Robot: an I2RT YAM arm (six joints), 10 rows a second.
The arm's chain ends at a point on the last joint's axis. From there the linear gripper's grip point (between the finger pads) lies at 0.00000 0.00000 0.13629 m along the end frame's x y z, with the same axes.
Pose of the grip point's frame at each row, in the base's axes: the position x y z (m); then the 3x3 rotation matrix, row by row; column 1 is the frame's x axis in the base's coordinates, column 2 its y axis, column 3 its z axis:
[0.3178 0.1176 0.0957], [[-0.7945 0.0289 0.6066], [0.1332 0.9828 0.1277], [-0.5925 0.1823 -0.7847]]
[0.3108 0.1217 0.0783], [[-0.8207 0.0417 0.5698], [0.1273 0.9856 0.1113], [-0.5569 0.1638 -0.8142]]
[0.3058 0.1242 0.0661], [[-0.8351 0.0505 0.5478], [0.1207 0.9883 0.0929], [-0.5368 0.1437 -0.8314]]
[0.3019 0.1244 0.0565], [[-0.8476 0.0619 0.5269], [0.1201 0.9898 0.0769], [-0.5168 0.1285 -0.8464]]
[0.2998 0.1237 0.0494], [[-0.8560 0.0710 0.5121], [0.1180 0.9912 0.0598], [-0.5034 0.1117 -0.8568]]
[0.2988 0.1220 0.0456], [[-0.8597 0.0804 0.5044], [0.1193 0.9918 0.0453], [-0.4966 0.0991 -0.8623]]
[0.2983 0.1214 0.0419], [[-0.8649 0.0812 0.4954], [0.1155 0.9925 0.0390], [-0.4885 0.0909 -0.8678]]
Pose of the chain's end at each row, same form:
[0.2351 0.1002 0.2026], [[-0.7945 0.0289 0.6066], [0.1332 0.9828 0.1277], [-0.5925 0.1823 -0.7847]]
[0.2331 0.1065 0.1893], [[-0.8207 0.0417 0.5698], [0.1273 0.9856 0.1113], [-0.5569 0.1638 -0.8142]]
[0.2311 0.1115 0.1794], [[-0.8351 0.0505 0.5478], [0.1207 0.9883 0.0929], [-0.5368 0.1437 -0.8314]]
[0.2301 0.1139 0.1719], [[-0.8476 0.0619 0.5269], [0.1201 0.9898 0.0769], [-0.5168 0.1285 -0.8464]]
[0.2300 0.1155 0.1662], [[-0.8560 0.0710 0.5121], [0.1180 0.9912 0.0598], [-0.5034 0.1117 -0.8568]]
[0.2301 0.1158 0.1631], [[-0.8597 0.0804 0.5044], [0.1193 0.9918 0.0453], [-0.4966 0.0991 -0.8623]]
[0.2308 0.1161 0.1602], [[-0.8649 0.0812 0.4954], [0.1155 0.9925 0.0390], [-0.4885 0.0909 -0.8678]]

